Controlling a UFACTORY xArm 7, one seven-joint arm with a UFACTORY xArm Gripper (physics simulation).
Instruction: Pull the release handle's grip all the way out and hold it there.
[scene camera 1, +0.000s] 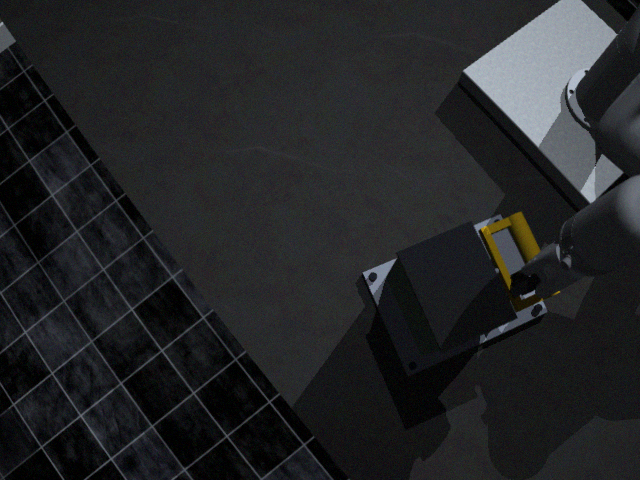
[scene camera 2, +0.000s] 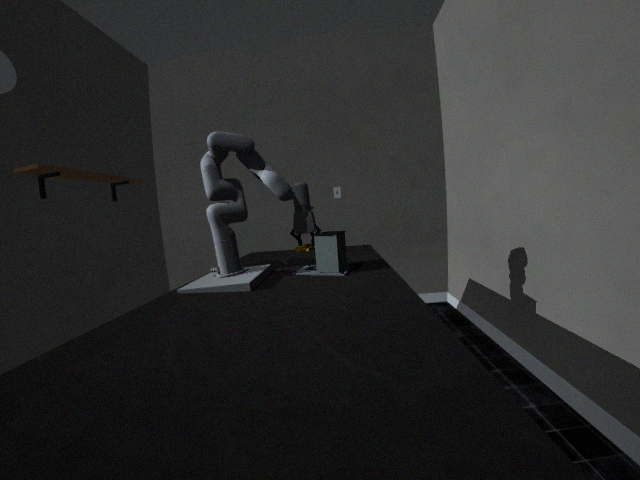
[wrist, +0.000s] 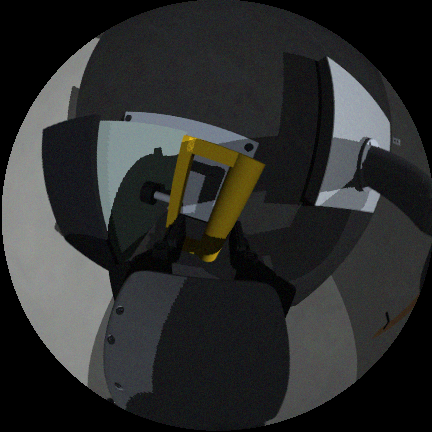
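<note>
The release handle is a yellow frame with a thick round grip (scene camera 1: 524, 237) (scene camera 2: 303, 249) (wrist: 236, 195). The grip stands off the grey-green housing (scene camera 1: 449, 279) (scene camera 2: 327, 253) (wrist: 112, 170) on a short metal rod (wrist: 161, 196). My gripper (scene camera 1: 524, 284) (scene camera 2: 306, 242) (wrist: 208, 227) points down at one end of the handle, its fingers partly closed and on either side of the grip. In the wrist view the right finger is right beside the grip; a gap shows between the left finger and the grip. Contact at the fingertips is hidden in shadow.
The housing stands on a pale base plate (scene camera 1: 379, 273) (wrist: 200, 127) with dark bolts at its corners. The arm's white mounting block (scene camera 1: 527, 77) (scene camera 2: 222, 281) (wrist: 350, 100) is near the handle's outer side. A wooden wall shelf (scene camera 2: 77, 174) is at the left.
</note>
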